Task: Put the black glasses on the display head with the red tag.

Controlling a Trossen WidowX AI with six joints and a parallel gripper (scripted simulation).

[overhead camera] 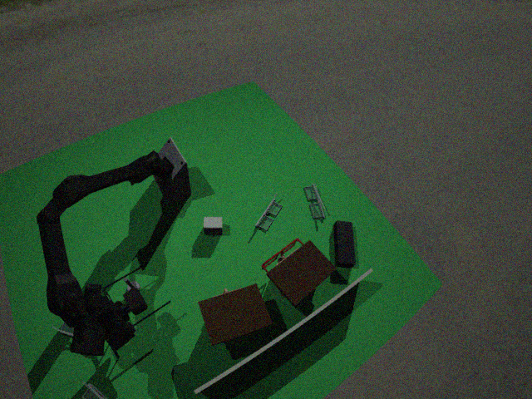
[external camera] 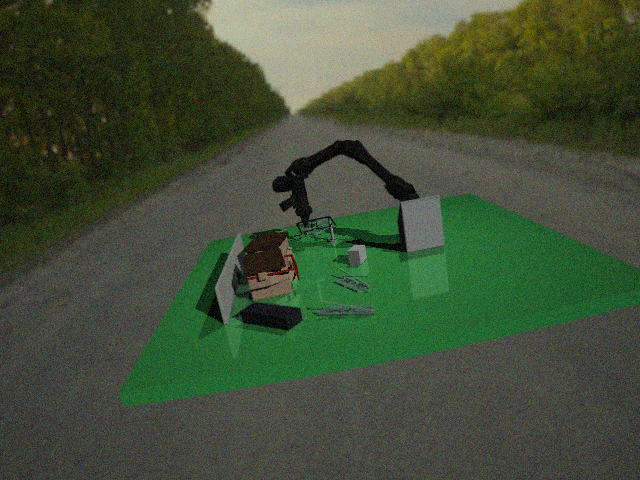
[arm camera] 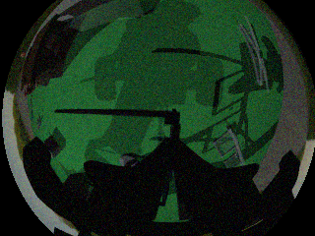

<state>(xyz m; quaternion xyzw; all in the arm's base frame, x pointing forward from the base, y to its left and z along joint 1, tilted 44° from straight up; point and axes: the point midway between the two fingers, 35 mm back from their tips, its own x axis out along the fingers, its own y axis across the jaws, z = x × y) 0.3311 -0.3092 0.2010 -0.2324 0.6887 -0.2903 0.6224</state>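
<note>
Now: the display head 27 cm to the left of my gripper tip and 15 cm ahead of it. Also, from my gripper tip: white cube 40 cm to the left, 11 cm behind, 3 cm below; then small peg 9 cm behind, 7 cm to the left, 4 cm below; then white backboard 36 cm to the left, 30 cm ahead.
</note>
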